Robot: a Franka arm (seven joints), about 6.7 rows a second.
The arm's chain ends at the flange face. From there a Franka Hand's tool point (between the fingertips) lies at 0.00 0.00 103.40 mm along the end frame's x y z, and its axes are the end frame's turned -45 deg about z.
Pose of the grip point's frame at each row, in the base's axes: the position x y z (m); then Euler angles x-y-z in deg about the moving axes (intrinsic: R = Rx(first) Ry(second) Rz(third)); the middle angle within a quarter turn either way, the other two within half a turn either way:
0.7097 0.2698 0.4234 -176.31 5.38 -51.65
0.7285 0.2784 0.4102 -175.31 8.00 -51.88
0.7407 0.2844 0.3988 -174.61 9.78 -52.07
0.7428 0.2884 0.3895 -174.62 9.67 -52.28
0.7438 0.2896 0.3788 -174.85 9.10 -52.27
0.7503 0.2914 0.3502 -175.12 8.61 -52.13
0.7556 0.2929 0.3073 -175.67 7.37 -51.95
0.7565 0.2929 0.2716 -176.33 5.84 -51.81
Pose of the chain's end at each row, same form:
0.7000 0.2632 0.5261 -176.31 5.38 -6.65
0.7141 0.2700 0.5123 -175.31 8.00 -6.88
0.7231 0.2748 0.5002 -174.61 9.78 -7.07
0.7254 0.2788 0.4910 -174.62 9.67 -7.28
0.7274 0.2804 0.4805 -174.85 9.10 -7.27
0.7348 0.2827 0.4521 -175.12 8.61 -7.13
0.7423 0.2852 0.4096 -175.67 7.37 -6.95
0.7460 0.2863 0.3743 -176.33 5.84 -6.81

